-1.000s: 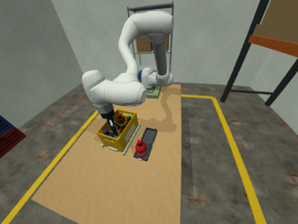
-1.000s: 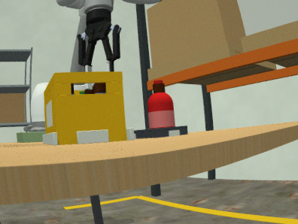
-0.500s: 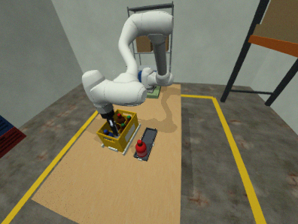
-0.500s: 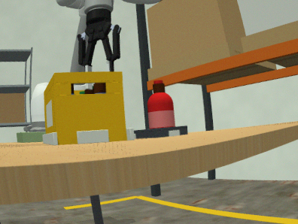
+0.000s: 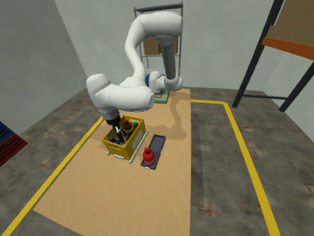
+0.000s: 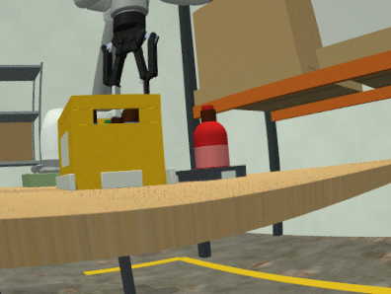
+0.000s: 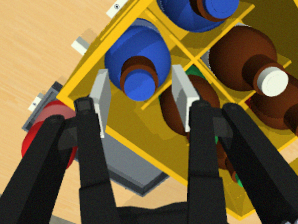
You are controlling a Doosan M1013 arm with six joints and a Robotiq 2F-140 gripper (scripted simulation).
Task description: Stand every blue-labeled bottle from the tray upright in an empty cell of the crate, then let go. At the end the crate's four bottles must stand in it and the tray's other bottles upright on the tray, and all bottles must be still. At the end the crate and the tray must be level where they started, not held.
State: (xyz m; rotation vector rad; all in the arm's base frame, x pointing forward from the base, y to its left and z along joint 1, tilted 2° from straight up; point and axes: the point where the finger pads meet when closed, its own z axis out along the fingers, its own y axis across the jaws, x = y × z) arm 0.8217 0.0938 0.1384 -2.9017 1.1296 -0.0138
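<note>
Right now my hand is 9 cm past the yellow crate, 5 cm to the left of it and 9 cm above it. The rest, counted from my hand: red-labeled bottle: 18 cm to the left, 9 cm below; then dark tray: 9 cm behind, 18 cm to the left, 16 cm below.
</note>
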